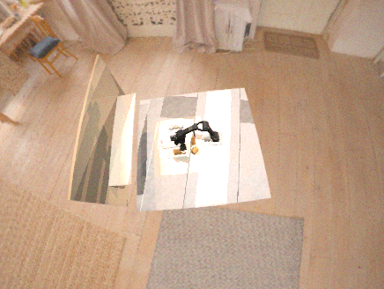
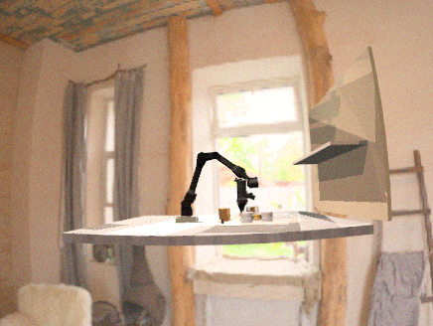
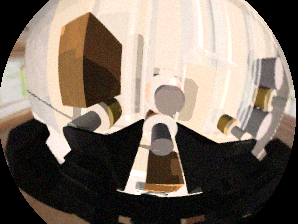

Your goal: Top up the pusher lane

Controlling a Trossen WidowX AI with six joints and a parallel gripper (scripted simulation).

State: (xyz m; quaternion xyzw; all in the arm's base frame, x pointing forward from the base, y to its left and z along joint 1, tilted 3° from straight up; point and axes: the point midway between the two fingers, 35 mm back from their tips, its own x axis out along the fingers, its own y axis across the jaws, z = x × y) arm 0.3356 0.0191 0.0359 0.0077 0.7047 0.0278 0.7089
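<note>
The brown block lies 80 mm to the left of my gripper tip, 60 mm ahead of it and 10 mm above it. Also, from my gripper tip: tall panel (620 mm ahead, 370 mm above, 10 mm to the right); shelf (510 mm ahead, 340 mm above, 10 mm to the right).
</note>
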